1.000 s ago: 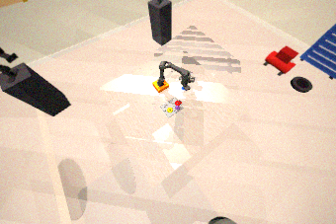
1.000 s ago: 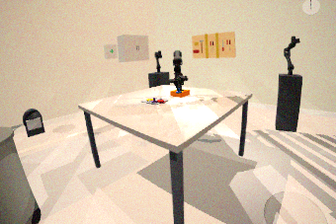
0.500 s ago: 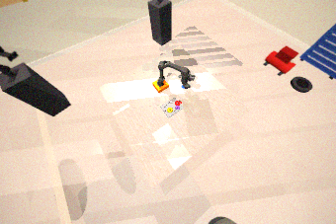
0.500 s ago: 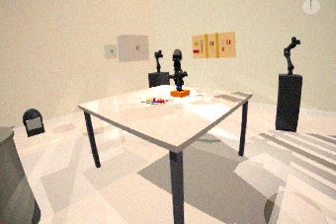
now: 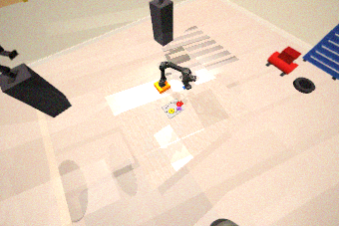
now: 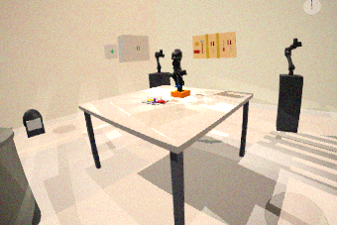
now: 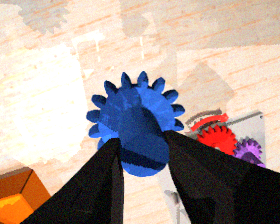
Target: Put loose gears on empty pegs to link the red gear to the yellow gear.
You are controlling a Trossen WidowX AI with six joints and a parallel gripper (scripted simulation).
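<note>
Right now the purple gear is 10 cm ahead of my gripper tip, 19 cm to the right of it and 14 cm below it. Also, from my gripper tip: yellow gear (6 cm ahead, 27 cm to the right, 15 cm below); blue gear (1 cm below); red gear (6 cm ahead, 15 cm to the right, 15 cm below).
</note>
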